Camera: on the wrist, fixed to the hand. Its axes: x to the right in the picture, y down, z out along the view.
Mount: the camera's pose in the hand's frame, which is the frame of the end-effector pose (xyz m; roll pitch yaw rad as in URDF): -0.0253 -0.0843 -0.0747 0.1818 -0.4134 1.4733
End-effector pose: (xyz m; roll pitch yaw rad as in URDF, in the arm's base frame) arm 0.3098 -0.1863 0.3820 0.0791 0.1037 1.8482
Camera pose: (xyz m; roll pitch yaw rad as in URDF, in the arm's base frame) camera 0.3941 -0.1972 0.3039 0.3068 -0.4788 -3.0198
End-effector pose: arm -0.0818 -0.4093 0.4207 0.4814 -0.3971 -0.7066
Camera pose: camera -0.0946 -0.4511 0.3139 -0.3661 -0.8511 1.2024
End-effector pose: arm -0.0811 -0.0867 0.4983 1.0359 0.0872 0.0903
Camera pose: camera -0.1177 -0.0686 0.3903 1.1159 -1.3576 0.6876
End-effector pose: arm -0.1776 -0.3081 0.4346 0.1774 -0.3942 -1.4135
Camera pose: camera -0.2449 -0.3295 0.3433 -0.2715 -0.5798 0.3149
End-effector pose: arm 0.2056 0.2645 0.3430 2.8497 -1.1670 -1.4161
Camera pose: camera 0.2984 0.3330 0.3383 -1.8291 -0.0339 -2.8386
